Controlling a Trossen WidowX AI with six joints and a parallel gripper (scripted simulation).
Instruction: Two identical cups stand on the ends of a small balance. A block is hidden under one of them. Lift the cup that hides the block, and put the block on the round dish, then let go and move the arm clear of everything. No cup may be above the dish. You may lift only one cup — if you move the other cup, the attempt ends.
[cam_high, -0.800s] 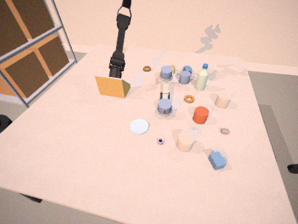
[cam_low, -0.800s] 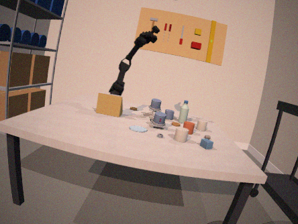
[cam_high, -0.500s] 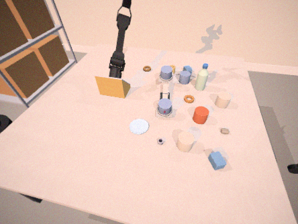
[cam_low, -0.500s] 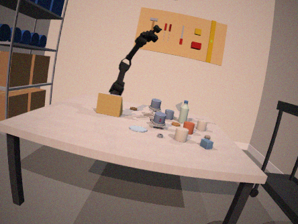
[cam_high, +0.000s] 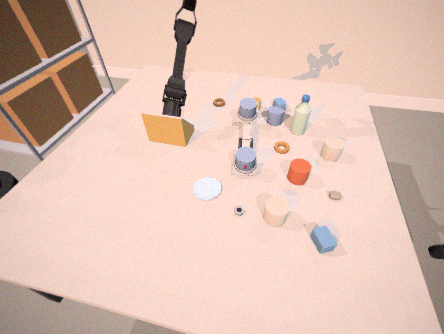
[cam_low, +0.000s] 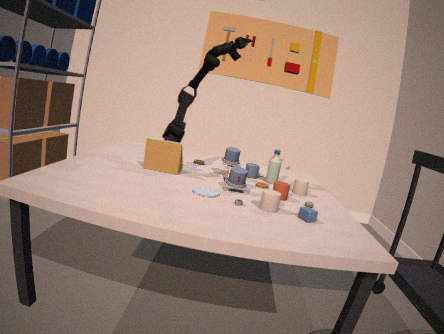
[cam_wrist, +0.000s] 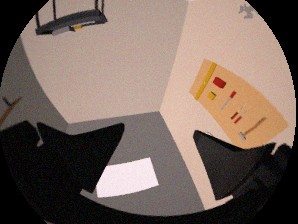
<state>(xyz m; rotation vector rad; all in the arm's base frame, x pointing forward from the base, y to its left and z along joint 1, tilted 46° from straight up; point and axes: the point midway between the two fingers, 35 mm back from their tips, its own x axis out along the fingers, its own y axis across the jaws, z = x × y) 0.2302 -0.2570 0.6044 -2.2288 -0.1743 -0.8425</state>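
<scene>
Right now the teal block is 5 cm ahead of my gripper tip, 40 cm to the right of it and 67 cm below it. From my gripper tip the other things lie so: bottle (24 cm ahead, 12 cm to the right, 60 cm below); then round pale dish (7 cm behind, 52 cm to the right, 71 cm below); then orange-red cylinder (26 cm ahead, 40 cm to the right, 68 cm below).
</scene>
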